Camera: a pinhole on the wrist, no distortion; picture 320 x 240 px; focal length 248.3 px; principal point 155.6 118.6 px. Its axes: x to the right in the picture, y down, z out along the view. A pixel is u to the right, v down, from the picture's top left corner.
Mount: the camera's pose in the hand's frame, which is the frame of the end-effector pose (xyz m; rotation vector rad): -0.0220 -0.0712 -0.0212 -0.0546 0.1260 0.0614
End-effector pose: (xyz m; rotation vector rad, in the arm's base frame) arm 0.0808 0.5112 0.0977 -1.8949 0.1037 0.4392
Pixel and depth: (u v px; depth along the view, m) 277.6 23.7 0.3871
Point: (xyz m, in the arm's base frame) 0.2535 0.9279 0.0806
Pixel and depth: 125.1 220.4 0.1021
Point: 0.0450 0.5898 0.1041
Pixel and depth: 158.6 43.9 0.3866
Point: 0.0701 0.9143 0.1207
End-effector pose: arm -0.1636 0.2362 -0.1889 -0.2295 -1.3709 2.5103
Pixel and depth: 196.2 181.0 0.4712
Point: -0.3903 -0.1152 -0.0243
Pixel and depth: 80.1 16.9 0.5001
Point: -0.1641 -0.0653 0.2984
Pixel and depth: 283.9 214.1 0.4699
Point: -0.5470 -0.0821 -0.0998
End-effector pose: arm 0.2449 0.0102 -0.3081 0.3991 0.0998 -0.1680
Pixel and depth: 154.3 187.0 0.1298
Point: 0.2378 -0.0556 -0.2207
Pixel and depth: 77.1 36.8 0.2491
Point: 0.1715 -0.2050 -0.1341
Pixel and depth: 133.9 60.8 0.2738
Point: 0.2318 -0.1988 -0.1176
